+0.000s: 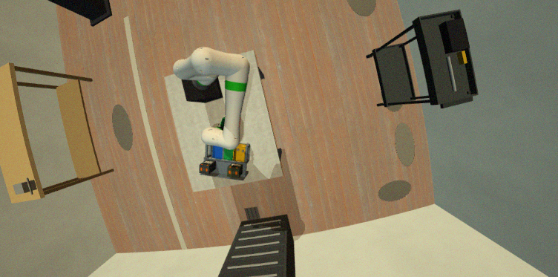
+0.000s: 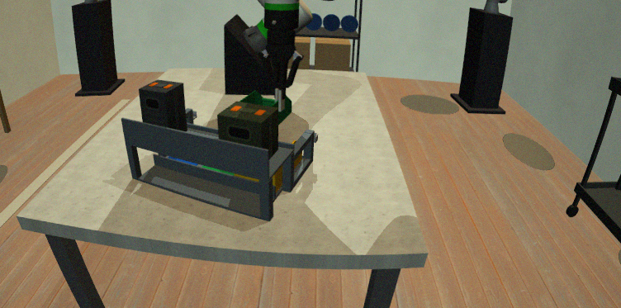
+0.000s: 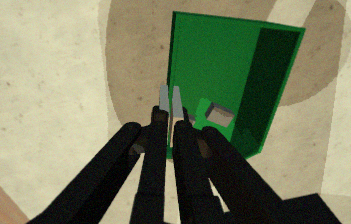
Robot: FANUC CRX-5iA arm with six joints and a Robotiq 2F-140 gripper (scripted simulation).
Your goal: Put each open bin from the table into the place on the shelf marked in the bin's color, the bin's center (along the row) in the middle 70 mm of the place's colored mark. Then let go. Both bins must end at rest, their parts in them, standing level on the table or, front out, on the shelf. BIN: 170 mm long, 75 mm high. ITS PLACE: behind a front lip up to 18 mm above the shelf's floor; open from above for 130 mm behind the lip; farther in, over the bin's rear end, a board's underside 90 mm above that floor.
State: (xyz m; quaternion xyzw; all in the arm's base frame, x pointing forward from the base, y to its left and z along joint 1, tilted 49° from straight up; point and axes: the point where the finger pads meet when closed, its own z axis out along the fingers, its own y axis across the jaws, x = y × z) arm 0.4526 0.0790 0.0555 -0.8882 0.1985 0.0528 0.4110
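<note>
The green bin lies 2 cm behind my hand, 4 cm to the right of it and 4 cm below it. The rest, counted from my hand: yellow bin 24 cm ahead, 3 cm to the right, 6 cm below.
</note>
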